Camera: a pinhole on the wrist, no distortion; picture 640 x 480 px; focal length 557.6 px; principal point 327.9 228.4 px. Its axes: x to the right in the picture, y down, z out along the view. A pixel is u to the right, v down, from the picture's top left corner.
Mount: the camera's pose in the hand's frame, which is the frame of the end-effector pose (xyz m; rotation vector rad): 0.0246 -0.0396 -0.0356 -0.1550 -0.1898 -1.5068
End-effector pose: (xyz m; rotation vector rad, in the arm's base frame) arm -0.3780 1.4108 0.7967 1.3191 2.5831 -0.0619
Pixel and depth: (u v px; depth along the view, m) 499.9 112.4 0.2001
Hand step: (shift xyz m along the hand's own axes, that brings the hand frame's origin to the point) -0.0193 -0.0584 0.1725
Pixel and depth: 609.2 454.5 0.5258
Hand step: 0.2368 -0.1704 0.5390
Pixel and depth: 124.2 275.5 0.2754
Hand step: 0.0346 0.1200 0.2113
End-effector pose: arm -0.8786 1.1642 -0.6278 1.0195 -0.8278 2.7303
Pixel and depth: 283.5 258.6 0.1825
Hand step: 0.0285 0.0151 0.1394
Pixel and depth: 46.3 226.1 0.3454
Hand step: 0.0039 0.2058 0.2629
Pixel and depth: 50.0 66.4 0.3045
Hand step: -0.0806 0.1696 0.2266
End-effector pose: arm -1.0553 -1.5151 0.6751 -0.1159 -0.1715 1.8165
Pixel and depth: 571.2 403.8 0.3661
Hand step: 0.1378 -0.1083 0.3585
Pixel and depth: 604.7 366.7 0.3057
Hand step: 0.0998 -0.1161 0.2972
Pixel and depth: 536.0 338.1 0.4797
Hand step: 0.1148 -0.1035 0.4732
